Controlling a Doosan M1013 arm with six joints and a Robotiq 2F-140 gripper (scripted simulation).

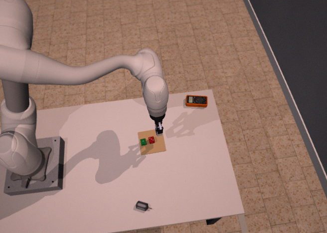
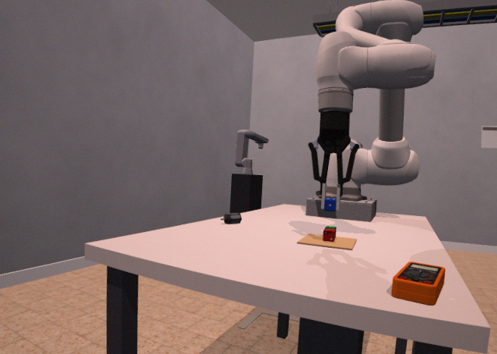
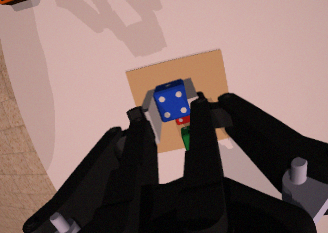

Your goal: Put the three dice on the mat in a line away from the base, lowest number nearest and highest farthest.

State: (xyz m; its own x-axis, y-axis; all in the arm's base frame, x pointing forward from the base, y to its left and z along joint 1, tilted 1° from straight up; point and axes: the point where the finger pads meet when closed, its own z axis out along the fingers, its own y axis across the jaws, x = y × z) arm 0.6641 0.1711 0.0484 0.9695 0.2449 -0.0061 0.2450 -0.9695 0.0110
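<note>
My gripper is now 11 cm above the red die, 4 cm past it and 1 cm to the left of it. Round my hand: green die: 11 cm below, 9 cm behind, 3 cm to the right; then tan mat: 13 cm below, 4 cm behind, 1 cm to the right; then blue die: 2 cm below.
</note>
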